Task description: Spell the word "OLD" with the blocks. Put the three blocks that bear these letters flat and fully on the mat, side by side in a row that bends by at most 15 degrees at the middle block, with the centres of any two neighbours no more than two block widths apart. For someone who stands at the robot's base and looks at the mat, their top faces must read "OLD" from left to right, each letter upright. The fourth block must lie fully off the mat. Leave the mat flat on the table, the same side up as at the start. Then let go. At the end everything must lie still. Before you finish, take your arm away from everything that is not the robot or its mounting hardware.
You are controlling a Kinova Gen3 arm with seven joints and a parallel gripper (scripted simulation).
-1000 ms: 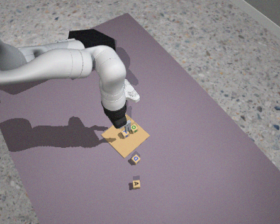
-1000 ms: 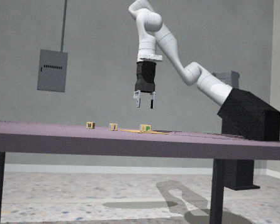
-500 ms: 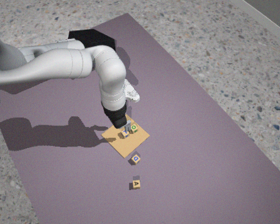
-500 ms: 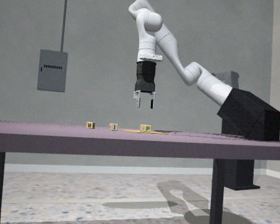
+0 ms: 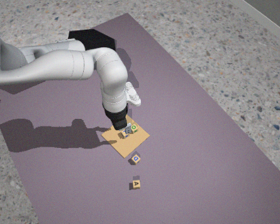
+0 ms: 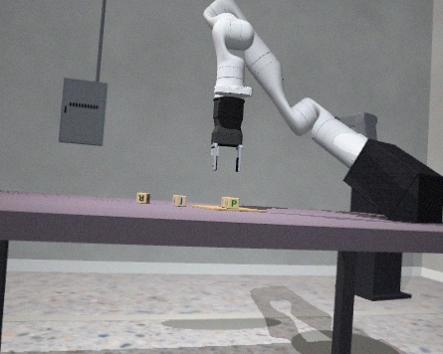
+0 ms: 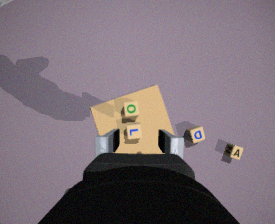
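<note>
My gripper is now 100 mm short of the D block, 40 mm to the left of it and 100 mm above it. The rest, counted from my hand: L block (10 mm behind, 90 mm below); O block (40 mm to the left, 90 mm below); tan mat (10 mm behind, 110 mm below).
</note>
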